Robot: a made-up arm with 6 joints.
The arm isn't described. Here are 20 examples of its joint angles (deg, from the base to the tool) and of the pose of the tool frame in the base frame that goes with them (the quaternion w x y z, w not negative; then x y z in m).
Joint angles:
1: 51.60 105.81 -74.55 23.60 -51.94 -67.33
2: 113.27 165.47 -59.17 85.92 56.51 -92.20
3: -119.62 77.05 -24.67 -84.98 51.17 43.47
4: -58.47 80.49 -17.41 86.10 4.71 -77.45
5: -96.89 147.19 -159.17 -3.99 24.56 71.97
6: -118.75 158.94 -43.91 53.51 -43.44 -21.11
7: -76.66 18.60 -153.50 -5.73 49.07 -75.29
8: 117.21 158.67 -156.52 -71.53 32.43 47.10
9: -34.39 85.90 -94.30 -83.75 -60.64 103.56
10: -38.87 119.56 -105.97 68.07 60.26 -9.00
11: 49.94 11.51 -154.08 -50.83 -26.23 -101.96
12: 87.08 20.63 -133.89 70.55 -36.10 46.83
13: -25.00 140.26 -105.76 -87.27 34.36 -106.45
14: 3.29 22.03 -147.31 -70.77 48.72 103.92
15: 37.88 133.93 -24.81 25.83 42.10 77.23
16: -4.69 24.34 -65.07 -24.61 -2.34 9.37
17: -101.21 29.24 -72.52 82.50 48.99 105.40
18: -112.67 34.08 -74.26 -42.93 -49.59 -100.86
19: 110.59 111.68 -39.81 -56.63 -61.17 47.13
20: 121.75 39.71 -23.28 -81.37 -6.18 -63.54
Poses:
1: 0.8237 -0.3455 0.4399 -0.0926 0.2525 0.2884 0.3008
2: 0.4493 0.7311 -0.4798 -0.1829 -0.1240 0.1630 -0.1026
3: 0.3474 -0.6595 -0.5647 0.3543 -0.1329 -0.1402 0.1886
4: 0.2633 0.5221 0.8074 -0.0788 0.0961 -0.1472 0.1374
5: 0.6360 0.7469 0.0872 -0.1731 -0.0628 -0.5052 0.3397
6: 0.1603 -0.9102 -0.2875 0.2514 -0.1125 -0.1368 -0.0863
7: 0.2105 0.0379 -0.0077 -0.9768 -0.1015 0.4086 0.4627
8: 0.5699 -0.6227 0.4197 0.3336 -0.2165 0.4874 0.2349
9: 0.7452 -0.1265 0.6173 0.2182 0.2621 -0.1169 0.4818
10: 0.3535 0.3875 0.7397 0.4215 0.3594 -0.2281 0.3021
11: 0.4230 0.6133 -0.0340 -0.6662 -0.3393 -0.3719 0.3620
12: 0.2597 -0.1867 0.3946 -0.8614 0.0135 -0.3822 0.5137
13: 0.3960 0.8138 -0.2297 0.3581 0.4153 -0.2308 0.1478
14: 0.8149 0.3054 -0.2740 0.4094 -0.3972 -0.0652 0.4879
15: 0.2920 -0.4937 -0.7365 0.3586 0.0691 0.0758 0.0160
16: 0.9196 -0.0409 0.3573 -0.1583 -0.0014 0.0011 0.5185
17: 0.5039 0.5302 -0.0824 0.6769 0.0454 -0.0003 0.5233
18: 0.5062 0.2711 0.0109 0.8186 0.0329 -0.0012 0.5560
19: 0.0375 0.7247 -0.3193 -0.6095 -0.1371 0.2411 0.1212
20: 0.6338 -0.5353 -0.5514 -0.0878 -0.0835 0.1231 0.2885
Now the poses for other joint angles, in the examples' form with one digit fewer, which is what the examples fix.
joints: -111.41 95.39 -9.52 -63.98 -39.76 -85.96
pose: 0.085 -0.328 0.866 -0.368 -0.019 -0.142 0.096
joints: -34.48 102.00 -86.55 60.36 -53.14 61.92
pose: 0.742 0.585 -0.134 0.299 0.283 -0.244 0.369
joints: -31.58 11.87 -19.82 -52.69 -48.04 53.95
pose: 0.891 -0.137 0.432 -0.032 0.060 0.004 0.345
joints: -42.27 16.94 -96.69 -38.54 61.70 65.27
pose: 0.830 0.512 0.182 -0.128 -0.149 0.091 0.529
